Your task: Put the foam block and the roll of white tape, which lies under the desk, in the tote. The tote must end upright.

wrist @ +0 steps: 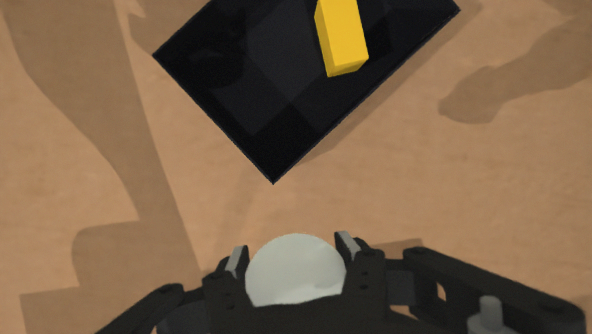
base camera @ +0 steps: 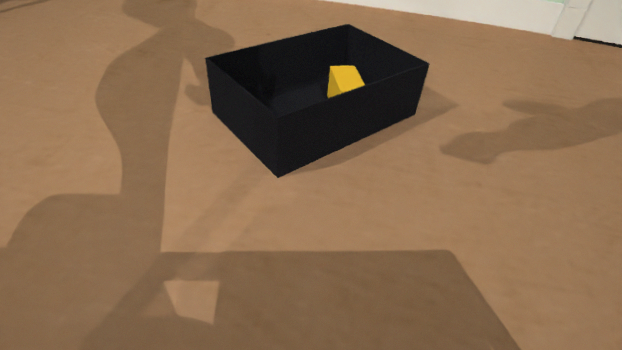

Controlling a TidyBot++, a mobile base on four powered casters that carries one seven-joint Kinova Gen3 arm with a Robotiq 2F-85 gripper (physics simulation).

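Places are measured from the arm's base along level axes (x back, y right, z up), in centimetres.
Where they show: gripper, fingertip midpoint: (wrist: 293,255).
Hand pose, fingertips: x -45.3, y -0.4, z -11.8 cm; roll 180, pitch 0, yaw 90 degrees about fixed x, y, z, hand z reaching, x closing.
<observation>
Things, the pixels of their top centre, and the offset from my fingertips. Level surfaces: height alone.
- black tote at its top centre: (wrist: 309,31) (base camera: 321,59) dx -19.0, dy +5.0, dz -17.9 cm
- yellow foam block at its top centre: (wrist: 344,27) (base camera: 348,77) dx -20.5, dy +10.0, dz -21.6 cm
- white tape at its top centre: (wrist: 301,319) dx +1.1, dy +0.0, dz +4.6 cm
- brown floor at its surface level: dz -27.9 cm
The black tote (base camera: 345,120) (wrist: 230,95) stands upright on the floor, open at the top. The yellow foam block (base camera: 345,80) (wrist: 342,40) is inside it, near the long wall on the right in the wrist view. My gripper (wrist: 293,255) is shut on the roll of white tape (wrist: 296,272), which sits between the two fingertips at the bottom of the wrist view. The gripper and the tape are on the near side of the tote's closest corner, outside its rim in the wrist view. The gripper does not show in the base camera view.
The brown floor (base camera: 525,215) (wrist: 500,185) surrounds the tote, with shadows of the arm and base across it. A white baseboard (base camera: 480,17) runs along the wall behind the tote in the base camera view. The desk does not show in either view.
</observation>
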